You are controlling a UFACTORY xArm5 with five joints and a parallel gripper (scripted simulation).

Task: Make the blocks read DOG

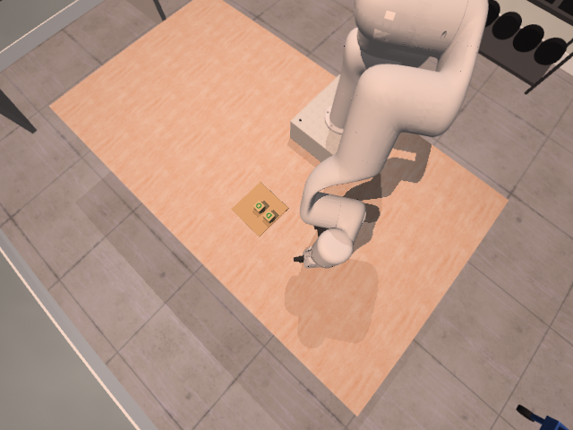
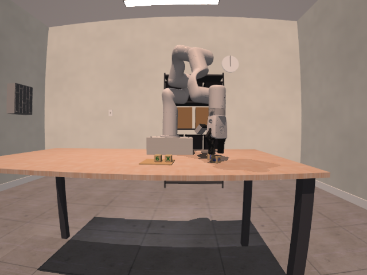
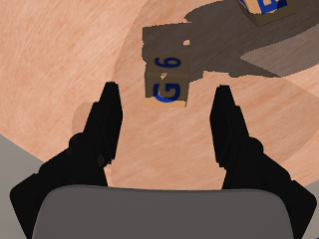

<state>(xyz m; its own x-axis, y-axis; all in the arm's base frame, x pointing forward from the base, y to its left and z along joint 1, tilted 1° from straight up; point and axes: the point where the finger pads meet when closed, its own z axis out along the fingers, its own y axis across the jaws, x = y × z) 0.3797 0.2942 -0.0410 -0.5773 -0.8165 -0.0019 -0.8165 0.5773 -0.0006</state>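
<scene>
Now: hand 40 mm above the blue-lettered block. Round my hand: mat 260 mm to the right, 50 mm below, 30 mm ahead.
</scene>
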